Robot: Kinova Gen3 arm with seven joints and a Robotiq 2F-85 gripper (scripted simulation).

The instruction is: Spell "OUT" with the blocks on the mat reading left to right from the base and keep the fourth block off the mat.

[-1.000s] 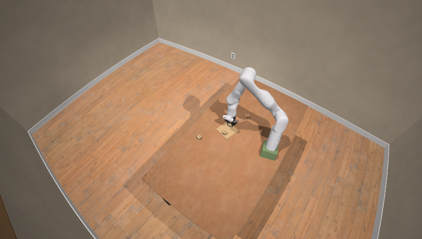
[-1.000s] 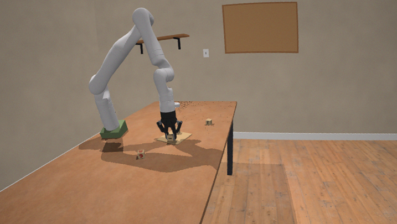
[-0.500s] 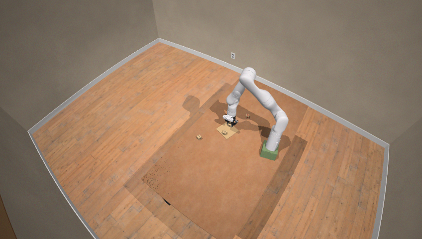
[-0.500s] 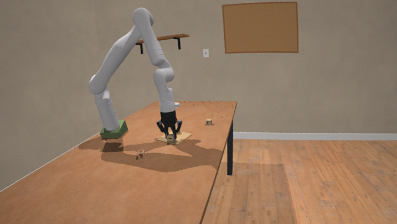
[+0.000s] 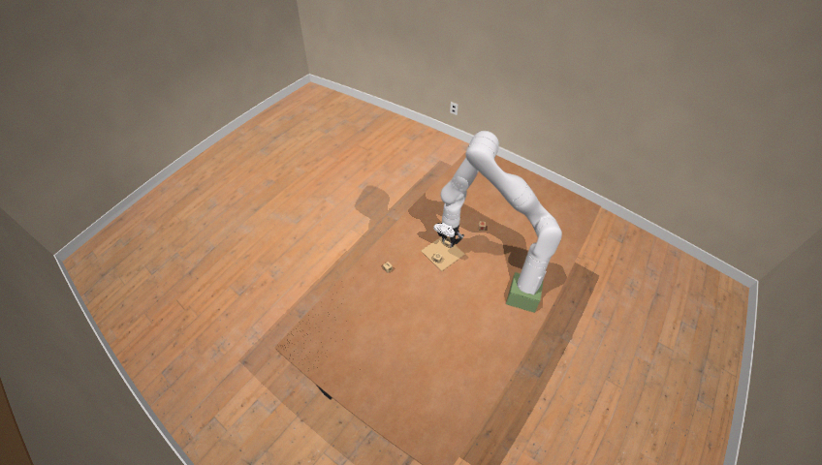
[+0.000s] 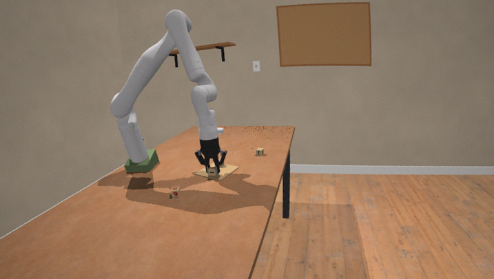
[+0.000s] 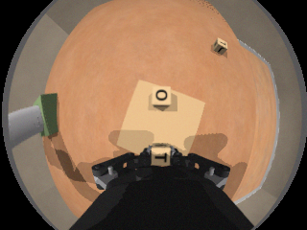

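Right now the tan mat is 50 mm to the left of my hand, 30 mm below it and 10 mm behind it. The rest, counted from my hand: letter block 90 mm to the left, 20 mm behind, 10 mm below.
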